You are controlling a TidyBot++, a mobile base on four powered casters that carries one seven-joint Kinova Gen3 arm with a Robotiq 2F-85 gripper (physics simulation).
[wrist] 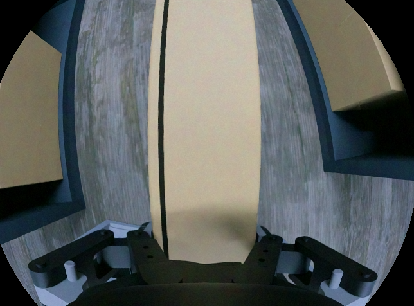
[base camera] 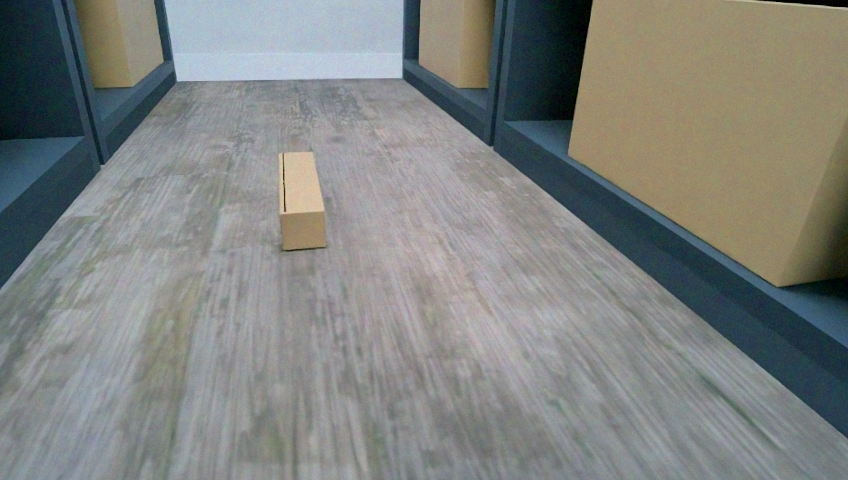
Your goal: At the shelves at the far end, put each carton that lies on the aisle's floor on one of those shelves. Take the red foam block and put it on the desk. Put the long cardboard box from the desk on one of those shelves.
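Places are measured from the arm's base along level axes (x ahead, y left, z up), in metres.
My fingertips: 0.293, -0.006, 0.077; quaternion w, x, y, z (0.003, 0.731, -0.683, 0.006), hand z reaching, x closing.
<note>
For each thing: its top centre in the pictures, then the offset to it from my fingertips, as dx, dy, dz. Level surfaces: height alone.
- long carton, centre of its top: [base camera: 298,177] +0.568, +0.189, -0.416
- aisle's floor, height of its surface: dz -0.473
- big box, centre of its top: [base camera: 786,3] +0.499, -0.462, -0.127
My gripper [wrist: 204,231] is shut on a long tan carton [wrist: 210,125] with a black stripe along its left side. The carton is held high above the floor in the wrist view and runs away from the fingers toward the top. The gripper does not show in the base camera view. Another long carton [base camera: 302,184] with a dark line along its top lies on the aisle's floor [base camera: 380,356], a little left of the middle. The red foam block and the desk do not show.
Dark blue shelves [base camera: 624,249] [wrist: 70,100] line the aisle's sides. A big box [base camera: 702,130] stands on the right bottom shelf, and further boxes [base camera: 107,44] [base camera: 455,44] stand on shelves farther off. A pale wall [base camera: 285,35] closes the far end.
</note>
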